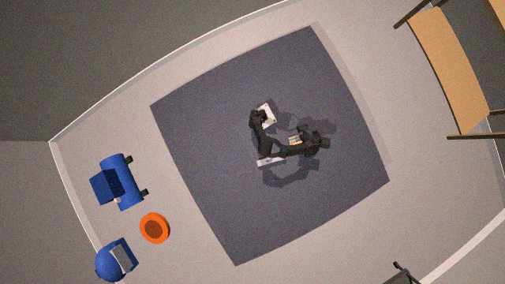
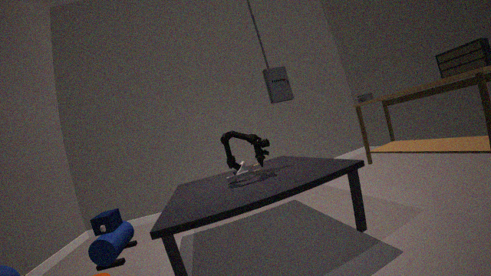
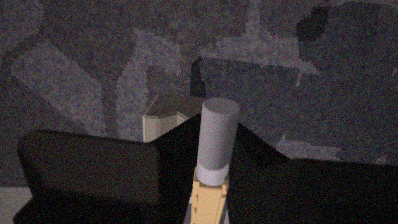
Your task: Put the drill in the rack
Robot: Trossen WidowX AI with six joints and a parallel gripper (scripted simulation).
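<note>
The rack lies 3 cm behind my gripper tip, 4 cm to the right of it and 4 cm below it. The rest, counted from my gripper tip: drill: 4 cm to the right, 3 cm above.
</note>
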